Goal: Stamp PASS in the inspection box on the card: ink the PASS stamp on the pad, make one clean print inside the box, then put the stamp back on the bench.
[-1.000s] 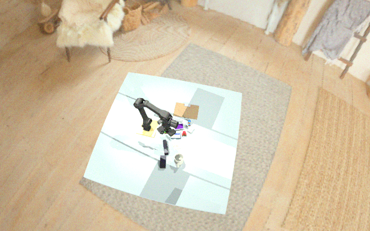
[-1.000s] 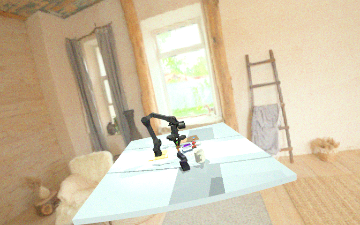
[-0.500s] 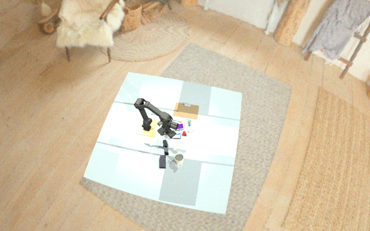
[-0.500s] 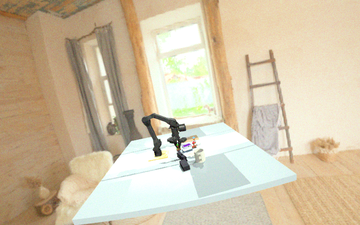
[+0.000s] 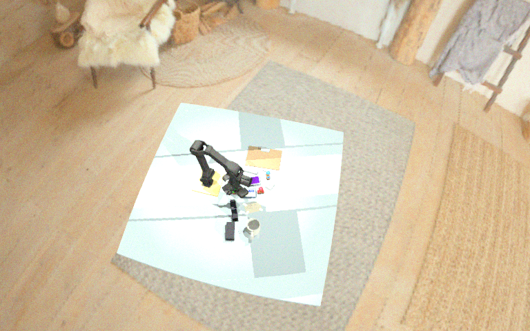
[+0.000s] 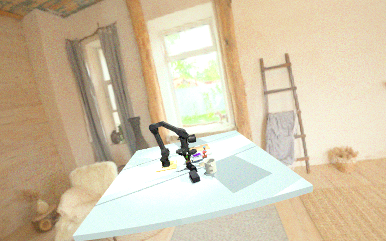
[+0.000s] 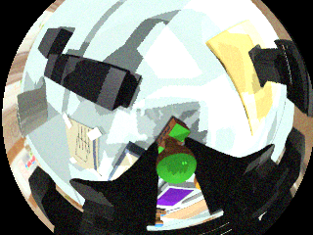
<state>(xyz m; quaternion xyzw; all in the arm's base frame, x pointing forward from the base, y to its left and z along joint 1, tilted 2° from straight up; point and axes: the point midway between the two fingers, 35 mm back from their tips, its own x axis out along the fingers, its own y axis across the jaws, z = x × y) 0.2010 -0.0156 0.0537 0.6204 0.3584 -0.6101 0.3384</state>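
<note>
Right now the green-knobbed stamp is right at my gripper tip. From my gripper tip the other things lie so: purple ink pad (12 cm to the left, 8 cm ahead, 2 cm below); then orange-knobbed stamp (5 cm to the left, 1 cm below, 1 cm behind); then cream card (13 cm ahead, 6 cm to the right, 3 cm below).
</note>
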